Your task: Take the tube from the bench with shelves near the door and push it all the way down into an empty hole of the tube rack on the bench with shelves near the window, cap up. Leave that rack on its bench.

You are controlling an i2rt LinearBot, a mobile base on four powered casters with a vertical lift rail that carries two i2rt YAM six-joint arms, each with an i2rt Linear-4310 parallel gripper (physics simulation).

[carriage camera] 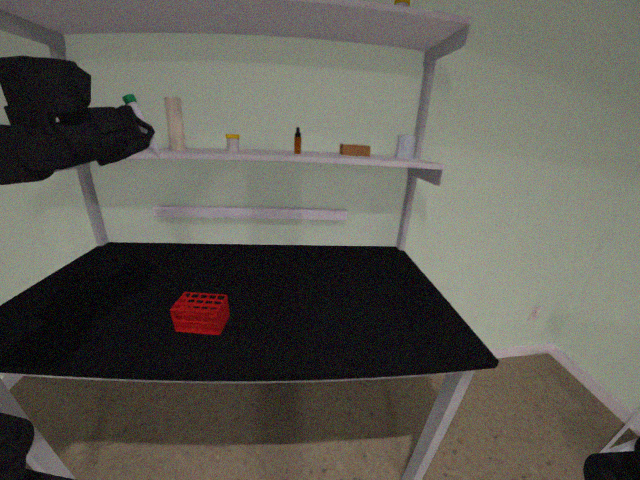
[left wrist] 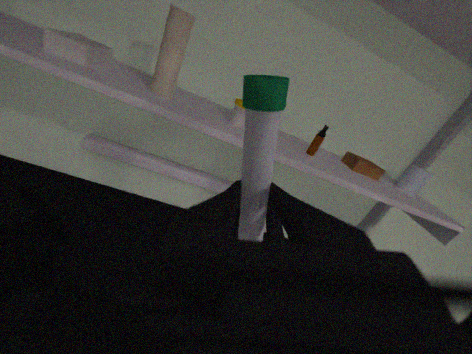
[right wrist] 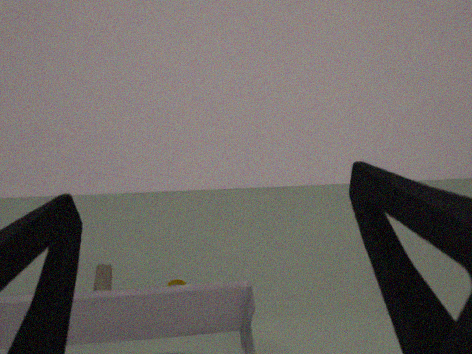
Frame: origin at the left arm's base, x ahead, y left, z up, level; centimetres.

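Seen in the pictures: left gripper, fingertip midpoint: [carriage camera: 148,131] [left wrist: 254,189]; right gripper, fingertip midpoint: [right wrist: 214,192].
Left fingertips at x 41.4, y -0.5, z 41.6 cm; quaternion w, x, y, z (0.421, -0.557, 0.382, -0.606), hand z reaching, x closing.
Note:
A point is followed by its place in that frame.
A white tube with a green cap [carriage camera: 135,107] @(x 39.8, y 0.4, z 45.8 cm) [left wrist: 259,160] @(x 39.5, y 0.5, z 44.2 cm) is held in my left gripper [carriage camera: 147,135] @(x 41.4, y -0.5, z 41.6 cm) [left wrist: 254,189] @(x 41.4, y -0.5, z 41.6 cm), cap up and tilted in the carriage view, high above the left part of the bench. The left gripper is shut on it, and the fingers hide part of its lower half. The red tube rack [carriage camera: 200,313] @(x 52.3, y 0.9, z -10.5 cm) stands on the black bench top [carriage camera: 320,310] @(x 58.4, y -36.1, z -10.9 cm), left of the middle, with rows of holes in its top; the holes I can see look empty. My right gripper [right wrist: 214,192] @(x 5.2, y -70.5, z 43.2 cm) is open, its fingers wide apart, with no object between them, pointing at the upper wall and ceiling.
A shelf [carriage camera: 320,158] @(x 79.8, y -33.2, z 34.4 cm) [left wrist: 200,127] @(x 75.5, y 6.9, z 33.9 cm) behind the bench carries a beige cylinder [carriage camera: 174,124] @(x 82.8, y 18.1, z 43.9 cm) [left wrist: 172,52] @(x 82.7, y 18.4, z 44.7 cm), a yellow-capped jar [carriage camera: 232,143] @(x 86.6, y -1.1, z 37.8 cm), an amber dropper bottle [carriage camera: 297,142] @(x 90.0, y -24.3, z 38.9 cm) [left wrist: 316,142] @(x 90.2, y -23.7, z 38.9 cm), a brown box [carriage camera: 355,150] @(x 95.6, y -46.3, z 36.9 cm) [left wrist: 363,166] @(x 95.3, y -44.0, z 37.4 cm) and a pale beaker [carriage camera: 405,146] @(x 97.5, y -66.2, z 39.7 cm). An upper shelf [carriage camera: 258,20] @(x 93.1, y -9.6, z 78.6 cm) [right wrist: 165,312] @(x 93.6, y -54.0, z 78.6 cm) hangs above it.

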